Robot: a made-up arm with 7 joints. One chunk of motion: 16 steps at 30 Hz.
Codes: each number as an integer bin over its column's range. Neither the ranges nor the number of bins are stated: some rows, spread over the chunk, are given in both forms.
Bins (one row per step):
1: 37 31 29 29 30 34
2: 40 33 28 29 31 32
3: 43 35 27 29 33 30
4: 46 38 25 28 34 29
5: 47 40 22 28 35 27
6: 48 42 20 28 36 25
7: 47 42 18 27 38 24
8: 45 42 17 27 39 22
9: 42 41 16 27 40 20
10: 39 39 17 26 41 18
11: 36 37 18 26 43 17
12: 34 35 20 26 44 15
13: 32 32 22 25 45 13
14: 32 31 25 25 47 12
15: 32 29 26 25 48 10
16: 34 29 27 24 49 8
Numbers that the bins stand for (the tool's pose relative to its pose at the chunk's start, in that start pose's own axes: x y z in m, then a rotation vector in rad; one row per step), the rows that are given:
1: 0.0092 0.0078 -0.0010 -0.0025 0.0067 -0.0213
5: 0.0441 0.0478 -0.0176 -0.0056 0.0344 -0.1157
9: 0.0267 0.0522 -0.0319 -0.0086 0.0622 -0.2102
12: -0.0013 0.0256 -0.0224 -0.0116 0.0844 -0.2776
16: -0.0013 -0.0011 -0.0057 -0.0176 0.1122 -0.3721
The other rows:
2: 0.0197 0.0167 -0.0033 -0.0025 0.0122 -0.0483
3: 0.0302 0.0256 -0.0057 -0.0025 0.0233 -0.0752
4: 0.0406 0.0389 -0.0105 -0.0056 0.0289 -0.0887
6: 0.0476 0.0567 -0.0224 -0.0056 0.0400 -0.1427
7: 0.0441 0.0567 -0.0271 -0.0086 0.0511 -0.1562
8: 0.0371 0.0567 -0.0295 -0.0086 0.0567 -0.1832
10: 0.0162 0.0433 -0.0295 -0.0116 0.0678 -0.2371
11: 0.0057 0.0344 -0.0271 -0.0116 0.0789 -0.2506
13: -0.0083 0.0122 -0.0176 -0.0146 0.0900 -0.3046
14: -0.0083 0.0078 -0.0105 -0.0146 0.1011 -0.3181
15: -0.0083 -0.0011 -0.0081 -0.0146 0.1067 -0.3451

